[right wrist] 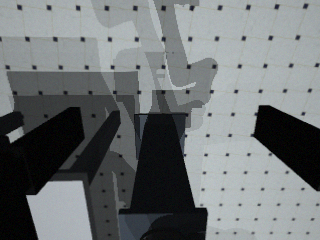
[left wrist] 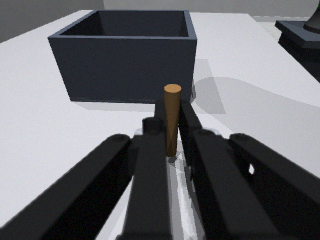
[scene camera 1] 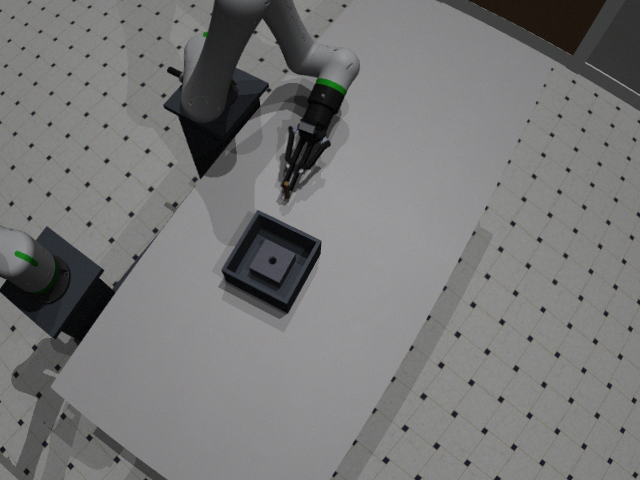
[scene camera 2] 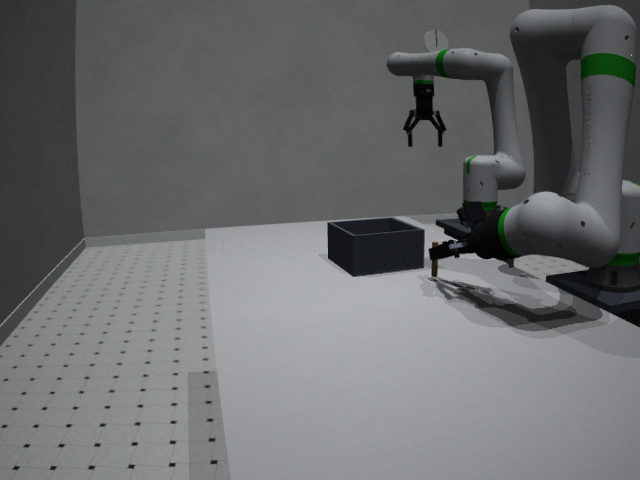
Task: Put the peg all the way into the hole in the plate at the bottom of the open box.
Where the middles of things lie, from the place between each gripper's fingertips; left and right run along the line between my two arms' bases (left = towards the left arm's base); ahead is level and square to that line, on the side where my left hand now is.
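My left gripper (scene camera 1: 286,188): 1 cm short of the brown peg (left wrist: 172,92), 3 cm to the left of it, 2 cm above it. From my left hand: grey plate (scene camera 1: 272,263), 10 cm ahead, 22 cm to the right, 3 cm below; dark box (scene camera 2: 359,247), 10 cm ahead, 22 cm to the right, 5 cm below.
From my right hand (scene camera 2: 425,146): grey plate, 930 mm to the left, 480 mm ahead, 220 mm below; dark box, 930 mm to the left, 480 mm ahead, 240 mm below; brown peg, 1120 mm to the left, 390 mm ahead, 220 mm below.
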